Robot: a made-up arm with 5 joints. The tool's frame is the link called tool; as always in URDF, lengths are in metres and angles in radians. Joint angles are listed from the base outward. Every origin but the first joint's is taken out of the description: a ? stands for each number. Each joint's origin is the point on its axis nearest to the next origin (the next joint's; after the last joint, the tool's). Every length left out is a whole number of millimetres.
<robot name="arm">
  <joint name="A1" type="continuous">
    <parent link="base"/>
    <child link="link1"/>
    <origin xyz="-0.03 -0.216 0.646" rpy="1.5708 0 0"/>
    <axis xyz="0 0 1"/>
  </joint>
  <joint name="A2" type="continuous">
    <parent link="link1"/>
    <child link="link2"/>
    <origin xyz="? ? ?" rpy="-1.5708 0 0"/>
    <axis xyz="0 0 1"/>
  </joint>
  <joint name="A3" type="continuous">
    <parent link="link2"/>
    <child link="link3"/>
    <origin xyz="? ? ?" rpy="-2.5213 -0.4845 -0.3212"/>
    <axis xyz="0 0 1"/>
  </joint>
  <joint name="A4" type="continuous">
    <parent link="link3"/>
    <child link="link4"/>
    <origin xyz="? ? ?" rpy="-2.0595 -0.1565 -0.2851"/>
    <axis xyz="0 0 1"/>
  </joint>
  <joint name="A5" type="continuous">
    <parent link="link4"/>
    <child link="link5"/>
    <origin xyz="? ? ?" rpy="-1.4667 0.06 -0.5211"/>
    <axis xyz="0 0 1"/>
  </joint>
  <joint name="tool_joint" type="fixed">
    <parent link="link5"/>
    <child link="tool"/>
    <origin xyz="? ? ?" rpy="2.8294 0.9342 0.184"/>
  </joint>
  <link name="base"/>
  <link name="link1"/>
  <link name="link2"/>
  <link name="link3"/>
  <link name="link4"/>
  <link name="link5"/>
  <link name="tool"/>
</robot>
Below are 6 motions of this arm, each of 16 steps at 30 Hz.
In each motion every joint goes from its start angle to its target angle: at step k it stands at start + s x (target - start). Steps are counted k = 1, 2, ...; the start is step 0. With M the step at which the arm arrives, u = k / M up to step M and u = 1 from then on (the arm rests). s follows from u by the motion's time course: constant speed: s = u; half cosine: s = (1 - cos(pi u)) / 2; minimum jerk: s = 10 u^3 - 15 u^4 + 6 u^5.
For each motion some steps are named. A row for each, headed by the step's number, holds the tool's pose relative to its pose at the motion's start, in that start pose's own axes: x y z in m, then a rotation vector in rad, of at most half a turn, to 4 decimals.
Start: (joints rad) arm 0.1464 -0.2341 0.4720 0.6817 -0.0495
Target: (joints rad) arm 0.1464 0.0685 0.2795 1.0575 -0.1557
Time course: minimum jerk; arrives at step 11
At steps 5, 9, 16:
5: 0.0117 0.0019 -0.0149 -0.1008 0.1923 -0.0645
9: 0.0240 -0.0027 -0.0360 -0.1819 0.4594 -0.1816
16: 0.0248 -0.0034 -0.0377 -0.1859 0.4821 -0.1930

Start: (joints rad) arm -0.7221 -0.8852 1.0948 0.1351 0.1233
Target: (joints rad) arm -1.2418 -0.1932 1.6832 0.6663 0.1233
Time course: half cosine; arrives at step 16
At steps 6, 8, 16:
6: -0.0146 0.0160 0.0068 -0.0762 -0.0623 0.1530
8: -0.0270 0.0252 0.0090 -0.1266 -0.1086 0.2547
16: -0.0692 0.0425 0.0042 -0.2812 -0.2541 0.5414

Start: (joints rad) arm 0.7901 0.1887 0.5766 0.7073 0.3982
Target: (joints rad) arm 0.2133 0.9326 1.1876 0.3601 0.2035
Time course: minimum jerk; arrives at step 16
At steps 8, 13, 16:
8: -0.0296 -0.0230 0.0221 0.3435 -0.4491 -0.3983
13: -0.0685 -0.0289 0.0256 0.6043 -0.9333 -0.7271
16: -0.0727 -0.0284 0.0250 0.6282 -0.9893 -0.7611

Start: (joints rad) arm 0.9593 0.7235 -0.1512 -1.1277 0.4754
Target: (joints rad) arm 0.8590 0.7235 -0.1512 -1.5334 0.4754
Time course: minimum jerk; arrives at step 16
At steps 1, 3, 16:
1: 0.0000 0.0000 0.0000 0.0004 -0.0005 -0.0008
3: -0.0001 -0.0005 0.0002 0.0088 -0.0117 -0.0181
16: -0.0054 -0.0085 0.0031 0.1706 -0.2503 -0.3694

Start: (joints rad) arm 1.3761 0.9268 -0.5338 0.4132 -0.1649
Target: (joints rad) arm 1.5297 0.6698 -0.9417 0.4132 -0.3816
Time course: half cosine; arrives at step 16
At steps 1, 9, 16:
1: 0.0000 0.0002 -0.0004 -0.0021 -0.0001 0.0029
9: -0.0009 0.0099 -0.0236 -0.1352 -0.0056 0.1775
16: -0.0013 0.0135 -0.0398 -0.2285 -0.0067 0.2902

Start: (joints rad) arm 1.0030 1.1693 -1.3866 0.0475 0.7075
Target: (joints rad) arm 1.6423 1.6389 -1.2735 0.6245 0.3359
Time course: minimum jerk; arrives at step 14
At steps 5, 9, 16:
5: 0.0025 0.0101 -0.0156 -0.1586 0.0086 0.0940
9: 0.0155 0.0195 -0.0517 -0.4484 0.1526 0.1938
16: 0.0245 0.0175 -0.0691 -0.5534 0.2716 0.1899

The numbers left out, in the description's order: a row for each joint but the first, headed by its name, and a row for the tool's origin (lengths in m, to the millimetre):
A2: 0.025 0.013 0
A3: -0.033 0.037 0
A4: 0.057 0.074 0
A5: -0.013 -0.035 0
tool: -0.004 0.004 0

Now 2 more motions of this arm.
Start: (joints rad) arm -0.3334 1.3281 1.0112 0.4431 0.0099
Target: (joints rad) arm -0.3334 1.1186 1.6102 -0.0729 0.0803
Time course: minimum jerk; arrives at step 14
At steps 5, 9, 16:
5: -0.0078 -0.0120 0.0172 0.1958 -0.1421 -0.0205
9: -0.0232 -0.0483 0.0404 0.6269 -0.3740 -0.1346
16: -0.0295 -0.0692 0.0446 0.8446 -0.4525 -0.2234

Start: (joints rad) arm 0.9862 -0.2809 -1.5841 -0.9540 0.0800
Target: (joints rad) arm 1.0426 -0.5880 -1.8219 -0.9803 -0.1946
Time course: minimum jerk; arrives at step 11
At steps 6, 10, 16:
6: -0.0047 0.0051 -0.0005 0.1857 -0.1570 0.1367
10: -0.0071 0.0091 -0.0010 0.3033 -0.2694 0.2331
16: -0.0072 0.0092 -0.0010 0.3051 -0.2712 0.2346

